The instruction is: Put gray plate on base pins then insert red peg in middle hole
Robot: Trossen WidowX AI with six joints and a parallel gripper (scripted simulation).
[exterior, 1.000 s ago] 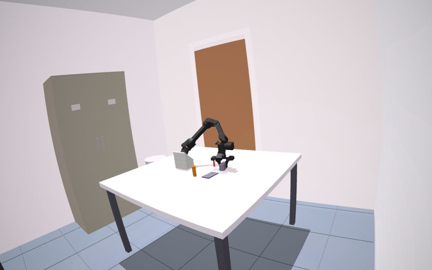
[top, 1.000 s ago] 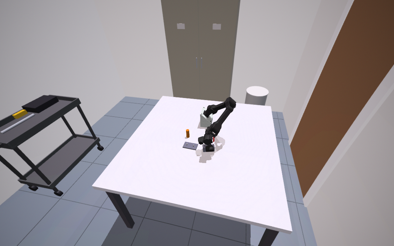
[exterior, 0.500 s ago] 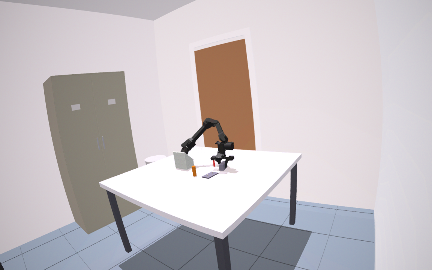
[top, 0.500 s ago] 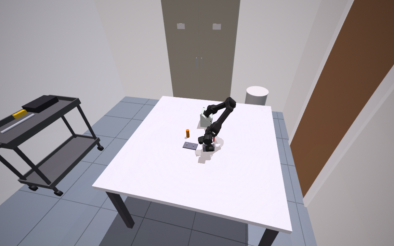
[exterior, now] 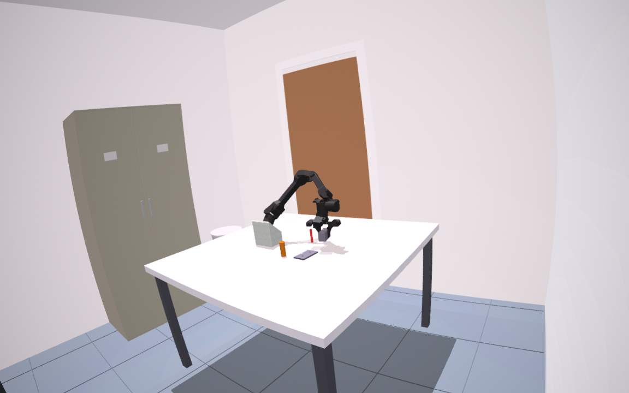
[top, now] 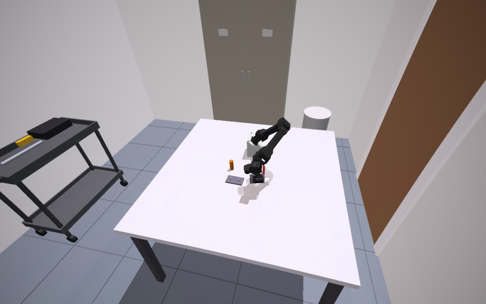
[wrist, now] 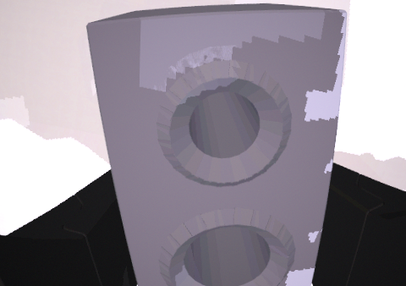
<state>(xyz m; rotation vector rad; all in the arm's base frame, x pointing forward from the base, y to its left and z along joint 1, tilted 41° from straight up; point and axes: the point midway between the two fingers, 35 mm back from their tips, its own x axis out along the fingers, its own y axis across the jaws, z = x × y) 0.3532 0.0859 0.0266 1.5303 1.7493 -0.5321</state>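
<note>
Right now the base is 20 mm behind my gripper tip, 160 mm to the right of it and 40 mm below it. The rest, counted from my gripper tip: gray plate (30 mm above); orange cylinder (130 mm behind, 210 mm to the right, 10 mm below); red peg (110 mm behind, 30 mm to the left, 10 mm below).
</note>
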